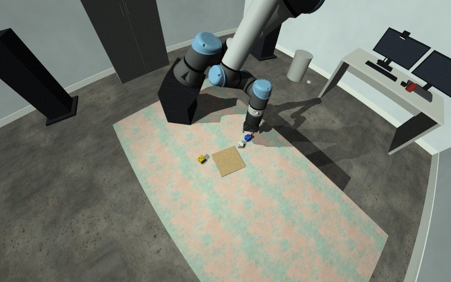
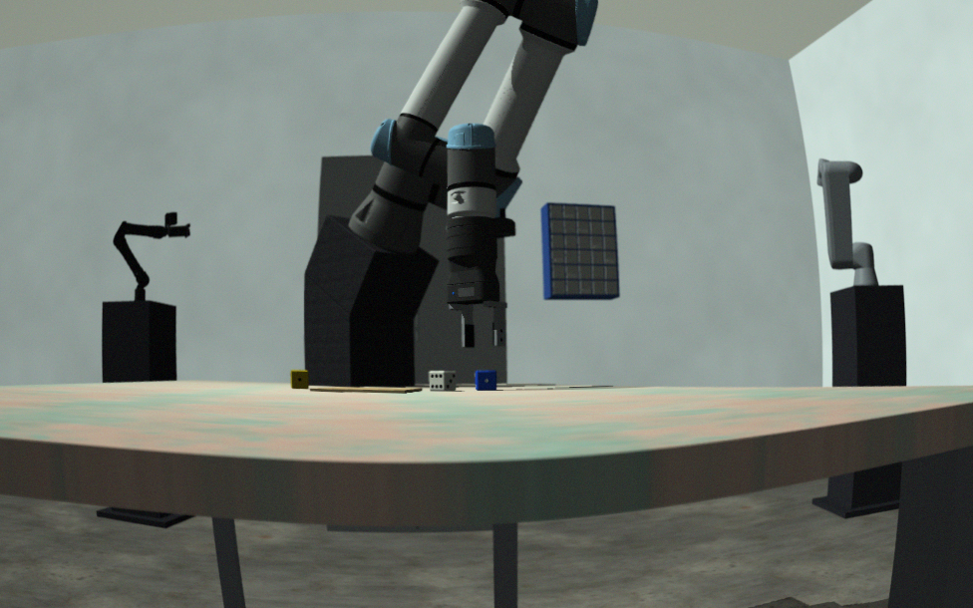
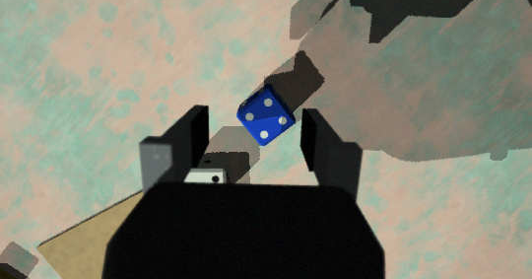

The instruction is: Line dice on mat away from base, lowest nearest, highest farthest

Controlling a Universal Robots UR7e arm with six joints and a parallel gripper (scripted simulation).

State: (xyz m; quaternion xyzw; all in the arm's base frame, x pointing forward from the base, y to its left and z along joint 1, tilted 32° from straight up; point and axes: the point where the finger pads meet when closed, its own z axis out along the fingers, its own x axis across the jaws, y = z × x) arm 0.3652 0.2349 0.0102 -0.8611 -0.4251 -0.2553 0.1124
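The white die lies 30 mm ahead of my hand, 60 mm to the right of it and 70 mm below it. Also, from my hand: yellow die 20 mm ahead, 290 mm to the right, 70 mm below; then blue die 10 mm ahead, 70 mm below; then tan mat 80 mm ahead, 170 mm to the right, 80 mm below.
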